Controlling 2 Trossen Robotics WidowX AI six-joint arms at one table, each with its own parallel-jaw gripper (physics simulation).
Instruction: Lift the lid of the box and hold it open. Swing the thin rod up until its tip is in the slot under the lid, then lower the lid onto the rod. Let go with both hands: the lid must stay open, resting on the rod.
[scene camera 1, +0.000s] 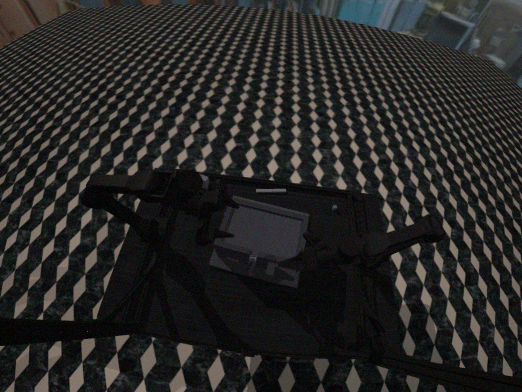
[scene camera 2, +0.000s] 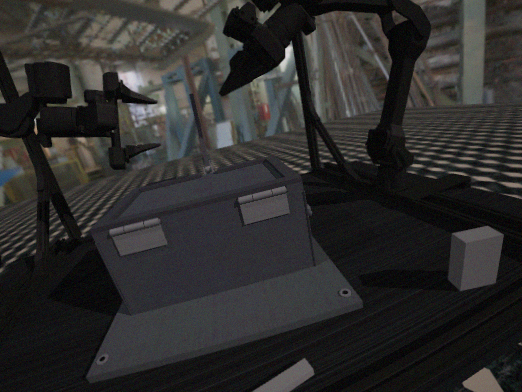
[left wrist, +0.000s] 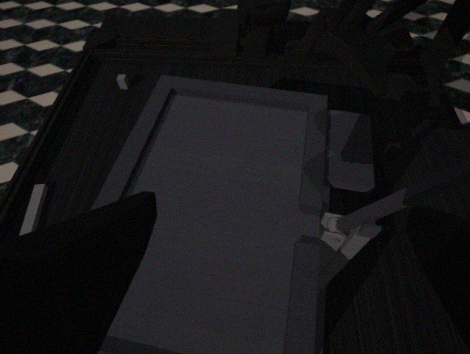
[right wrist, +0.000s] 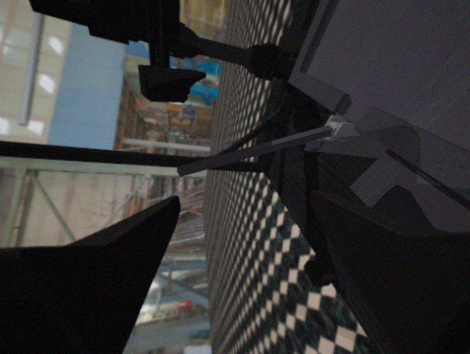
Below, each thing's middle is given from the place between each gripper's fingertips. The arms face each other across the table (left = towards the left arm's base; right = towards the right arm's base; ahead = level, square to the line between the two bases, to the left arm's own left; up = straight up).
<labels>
Now: the lid (scene camera 2: 185, 196) 130 mm ahead of my right hand, 50 mm to the left of it and 130 mm below it.
The lid is 2 cm ahead of my left hand, 9 cm to the right of it and 16 cm below it.
</labels>
